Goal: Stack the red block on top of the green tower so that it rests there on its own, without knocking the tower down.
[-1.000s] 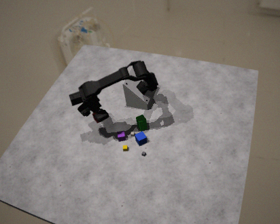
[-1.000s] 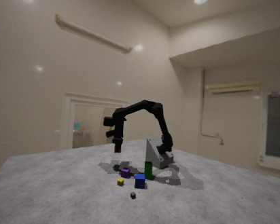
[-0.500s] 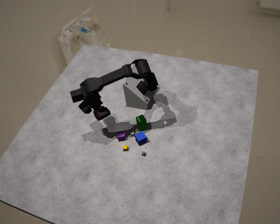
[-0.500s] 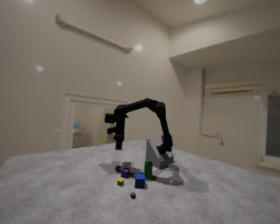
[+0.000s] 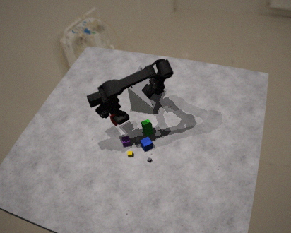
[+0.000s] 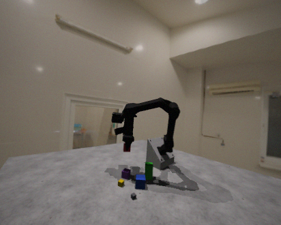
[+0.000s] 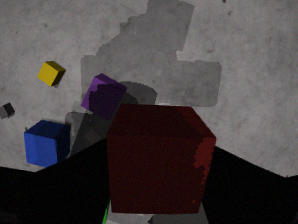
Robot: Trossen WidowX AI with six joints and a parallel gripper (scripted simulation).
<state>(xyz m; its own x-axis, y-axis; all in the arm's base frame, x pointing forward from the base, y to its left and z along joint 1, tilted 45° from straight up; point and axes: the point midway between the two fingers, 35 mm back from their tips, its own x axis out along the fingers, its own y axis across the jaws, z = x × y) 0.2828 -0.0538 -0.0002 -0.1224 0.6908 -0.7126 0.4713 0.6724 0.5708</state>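
Now: the white block 20 mm behind my gripper tip, 90 mm to the left of it and 130 mm below it. From my gripper tip the other things lie so: yellow block (80 mm ahead, 100 mm to the left, 130 mm below); red block (10 mm above); purple block (20 mm ahead, 50 mm to the left, 120 mm below).
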